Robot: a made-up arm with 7 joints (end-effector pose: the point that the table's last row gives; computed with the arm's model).
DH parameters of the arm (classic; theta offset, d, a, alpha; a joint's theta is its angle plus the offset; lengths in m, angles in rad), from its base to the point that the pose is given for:
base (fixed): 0 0 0 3.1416
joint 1: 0 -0.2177 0 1.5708
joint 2: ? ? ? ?
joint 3: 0 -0.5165 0 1.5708
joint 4: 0 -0.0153 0 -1.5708
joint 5: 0 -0.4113 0 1.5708
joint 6: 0 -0.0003 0 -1.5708
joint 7: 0 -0.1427 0 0
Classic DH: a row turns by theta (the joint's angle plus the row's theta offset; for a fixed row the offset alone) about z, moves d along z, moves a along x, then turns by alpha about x.
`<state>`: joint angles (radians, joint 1 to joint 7).
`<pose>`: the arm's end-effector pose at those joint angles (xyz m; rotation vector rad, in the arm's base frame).
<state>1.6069 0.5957 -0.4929 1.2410 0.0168 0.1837 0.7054</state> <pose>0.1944 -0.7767 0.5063 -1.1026 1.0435 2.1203</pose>
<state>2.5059 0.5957 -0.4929 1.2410 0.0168 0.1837 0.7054</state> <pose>-0.4869 -0.6356 0.5063 -0.4669 1.2277 1.3842</pose>
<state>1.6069 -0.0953 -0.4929 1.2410 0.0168 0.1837 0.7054</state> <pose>0.2074 -0.4166 0.9303 -1.3656 1.8619 1.8042</pose>
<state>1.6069 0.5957 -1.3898 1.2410 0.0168 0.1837 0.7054</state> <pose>0.4870 -0.4862 0.7103 -2.1334 0.4402 2.1328</pose>
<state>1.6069 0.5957 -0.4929 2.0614 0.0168 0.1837 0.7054</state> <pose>0.1782 -0.4900 0.1724 -0.5675 0.1876 2.5698</pose>
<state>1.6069 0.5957 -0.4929 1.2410 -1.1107 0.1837 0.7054</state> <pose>0.2135 -0.7722 0.5261 -1.4415 0.1646 1.2322</pose>
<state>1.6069 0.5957 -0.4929 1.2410 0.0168 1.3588 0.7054</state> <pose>0.1654 -0.6468 0.4208 -0.2832 -0.1972 2.6429</pose>
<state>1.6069 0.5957 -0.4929 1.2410 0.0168 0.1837 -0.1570</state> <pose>0.1944 -0.7767 0.5063 -1.2497 0.4234 1.4151</pose>
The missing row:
joint 2: 0 -0.0145 0 -1.5708
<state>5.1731 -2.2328 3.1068 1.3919 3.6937 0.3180 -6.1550</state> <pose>-0.0462 -0.1861 -0.6011 0.2676 -0.1545 -1.3997</pose>
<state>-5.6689 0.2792 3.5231 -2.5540 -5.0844 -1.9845 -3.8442</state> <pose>0.0282 -0.2296 0.3765 1.8611 1.2224 1.3489</pose>
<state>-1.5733 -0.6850 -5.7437 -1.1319 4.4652 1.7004 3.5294</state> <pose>-0.2788 -0.6109 0.5616 -0.3908 1.7918 -1.2006</pose>
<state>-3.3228 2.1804 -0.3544 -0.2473 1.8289 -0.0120 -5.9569</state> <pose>-0.9320 -0.0953 -0.2853 1.0546 0.8925 1.6747</pose>
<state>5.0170 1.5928 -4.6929 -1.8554 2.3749 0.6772 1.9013</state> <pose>-0.3559 0.4360 0.2786 -0.8225 1.8494 0.0917</pose>
